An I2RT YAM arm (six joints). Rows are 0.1 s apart.
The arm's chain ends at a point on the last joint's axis. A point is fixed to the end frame.
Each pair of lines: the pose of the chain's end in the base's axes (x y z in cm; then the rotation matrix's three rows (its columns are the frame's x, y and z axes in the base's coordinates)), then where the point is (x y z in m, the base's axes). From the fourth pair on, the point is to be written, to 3 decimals.
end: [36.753, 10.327, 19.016], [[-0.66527, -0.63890, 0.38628], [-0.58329, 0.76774, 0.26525], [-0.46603, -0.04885, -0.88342]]
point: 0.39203 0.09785 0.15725
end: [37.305, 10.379, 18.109], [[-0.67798, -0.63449, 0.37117], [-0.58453, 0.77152, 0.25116], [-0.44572, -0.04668, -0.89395]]
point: 0.39688 0.09778 0.14779
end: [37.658, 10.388, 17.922], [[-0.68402, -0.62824, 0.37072], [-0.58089, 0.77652, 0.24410], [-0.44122, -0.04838, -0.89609]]
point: 0.40026 0.09753 0.14588
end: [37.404, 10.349, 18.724], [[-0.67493, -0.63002, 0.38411], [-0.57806, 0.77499, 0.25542], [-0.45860, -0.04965, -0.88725]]
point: 0.398 0.098 0.154
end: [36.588, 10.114, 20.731], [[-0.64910, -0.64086, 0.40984], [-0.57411, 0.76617, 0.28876], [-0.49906, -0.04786, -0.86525]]
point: 0.391 0.097 0.175
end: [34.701, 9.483, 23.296], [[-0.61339, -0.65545, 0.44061], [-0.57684, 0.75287, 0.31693], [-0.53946, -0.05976, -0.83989]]
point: 0.374 0.092 0.202
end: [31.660, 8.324, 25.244], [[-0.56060, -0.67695, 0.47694], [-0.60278, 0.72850, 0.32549], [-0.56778, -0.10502, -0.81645]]
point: 0.345 0.081 0.223
